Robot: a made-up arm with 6 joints.
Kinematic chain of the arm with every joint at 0, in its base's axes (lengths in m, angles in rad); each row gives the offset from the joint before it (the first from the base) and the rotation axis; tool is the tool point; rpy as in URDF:
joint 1: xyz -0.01 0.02 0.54 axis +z
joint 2: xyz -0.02 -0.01 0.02 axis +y
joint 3: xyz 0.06 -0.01 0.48 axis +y
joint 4: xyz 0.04 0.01 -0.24 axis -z
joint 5: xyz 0.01 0 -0.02 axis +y
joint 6: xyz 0.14 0 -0.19 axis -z
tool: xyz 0.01 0.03 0 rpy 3.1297 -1.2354 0.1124
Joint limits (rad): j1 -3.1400..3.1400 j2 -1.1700..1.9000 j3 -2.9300..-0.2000 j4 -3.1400..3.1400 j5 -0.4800..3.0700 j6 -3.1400..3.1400
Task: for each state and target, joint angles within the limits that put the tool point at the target. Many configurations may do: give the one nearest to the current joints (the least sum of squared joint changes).
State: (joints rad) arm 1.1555 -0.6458 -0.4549 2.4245 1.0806 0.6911
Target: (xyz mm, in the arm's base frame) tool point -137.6 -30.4 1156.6
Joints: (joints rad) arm 1.1095 -1.1454 -0.8819 2.3442 1.4512 0.6872
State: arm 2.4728 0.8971 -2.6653 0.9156 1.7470 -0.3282
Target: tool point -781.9 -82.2 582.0
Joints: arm 3.0424 1.1332 -2.5157 0.9132 1.8769 -0.3308
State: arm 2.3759 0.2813 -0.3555 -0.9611 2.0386 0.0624
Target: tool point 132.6 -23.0 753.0
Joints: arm 2.0359 -0.1140 -0.2000 -0.5585 2.2862 0.0401
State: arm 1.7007 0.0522 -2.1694 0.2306 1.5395 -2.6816
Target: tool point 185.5 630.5 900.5
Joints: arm 1.2813 0.4180 -2.1227 0.1194 1.4655 -2.7099
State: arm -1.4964 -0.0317 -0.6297 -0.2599 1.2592 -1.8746
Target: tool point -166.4 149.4 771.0
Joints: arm -1.5441 -0.4877 -0.2000 -0.7593 2.2574 -1.9491
